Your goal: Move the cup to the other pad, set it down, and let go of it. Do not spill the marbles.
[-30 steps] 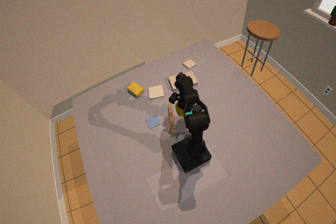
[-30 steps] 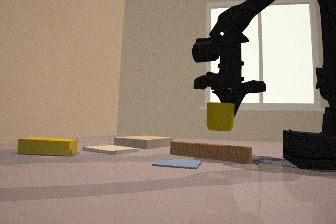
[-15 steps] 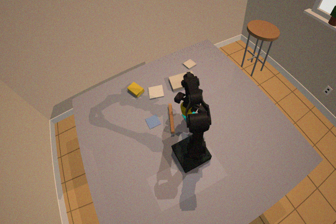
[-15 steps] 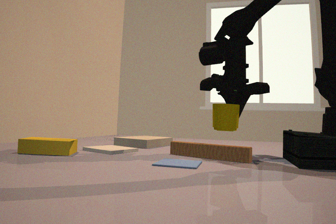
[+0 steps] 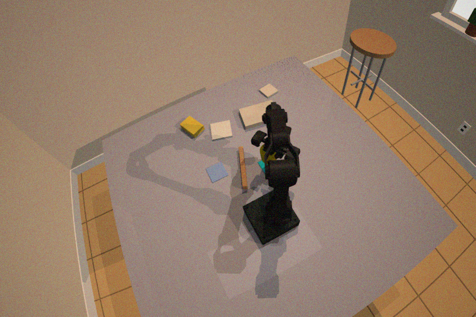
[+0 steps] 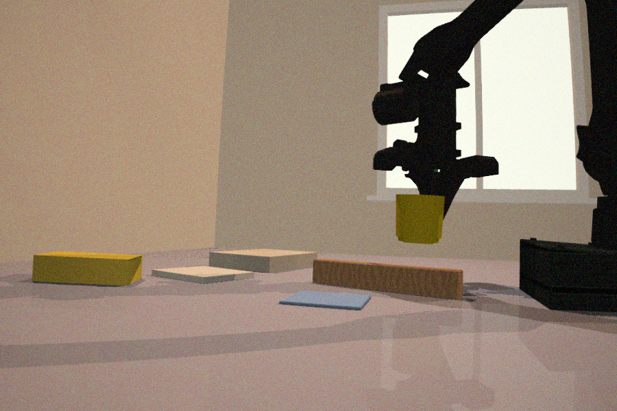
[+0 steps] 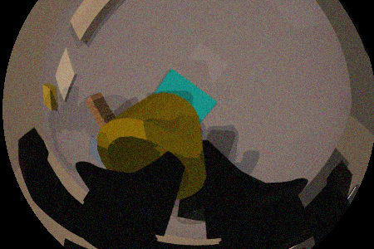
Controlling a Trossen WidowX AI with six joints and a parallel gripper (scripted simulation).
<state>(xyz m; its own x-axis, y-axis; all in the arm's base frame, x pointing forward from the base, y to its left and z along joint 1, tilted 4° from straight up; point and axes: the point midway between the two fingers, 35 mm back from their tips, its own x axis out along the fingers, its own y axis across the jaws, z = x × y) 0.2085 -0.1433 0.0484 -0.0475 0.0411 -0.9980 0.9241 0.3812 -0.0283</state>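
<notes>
My gripper tip is 100 mm above the teal pad, 20 mm short of it and 10 mm to the right of it. Also, from my gripper tip: light blue pad 220 mm to the left, 140 mm ahead, 100 mm below; then yellow cup 20 mm ahead, 10 mm to the left; then wooden bar 110 mm to the left, 80 mm below, 80 mm ahead.
</notes>
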